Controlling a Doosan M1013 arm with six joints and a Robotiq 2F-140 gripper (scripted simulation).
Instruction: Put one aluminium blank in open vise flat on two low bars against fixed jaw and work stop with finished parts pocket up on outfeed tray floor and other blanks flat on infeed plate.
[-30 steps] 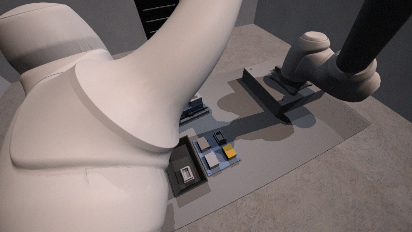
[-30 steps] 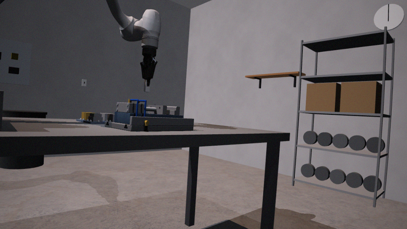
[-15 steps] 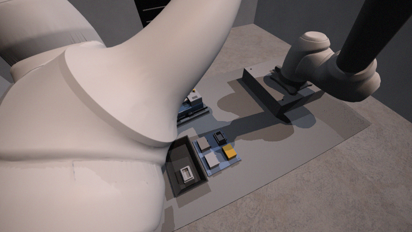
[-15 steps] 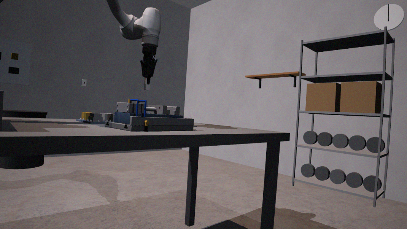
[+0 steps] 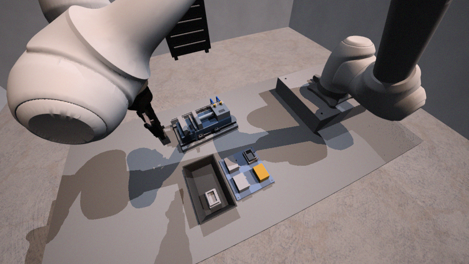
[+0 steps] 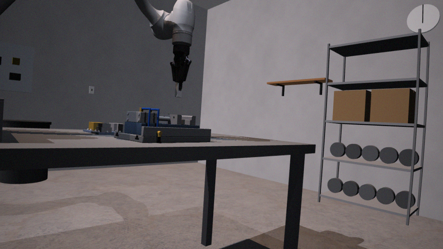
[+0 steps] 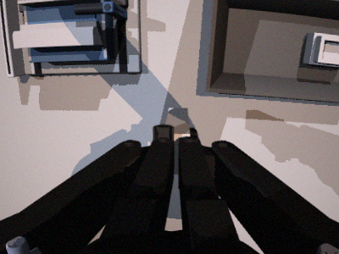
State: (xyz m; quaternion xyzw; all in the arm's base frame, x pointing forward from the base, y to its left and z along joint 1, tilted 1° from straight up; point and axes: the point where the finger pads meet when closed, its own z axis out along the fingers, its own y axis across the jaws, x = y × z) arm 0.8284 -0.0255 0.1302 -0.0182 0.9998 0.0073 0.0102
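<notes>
Right now my hand is 240 mm past the infeed plate, 160 mm to the right of it and 210 mm above it. Also, from my hand: work stop (100 mm behind, 100 mm to the right, 120 mm below); piston rod (190 mm behind, 150 mm to the right, 140 mm below); vise (170 mm behind, 150 mm to the right, 170 mm below).
</notes>
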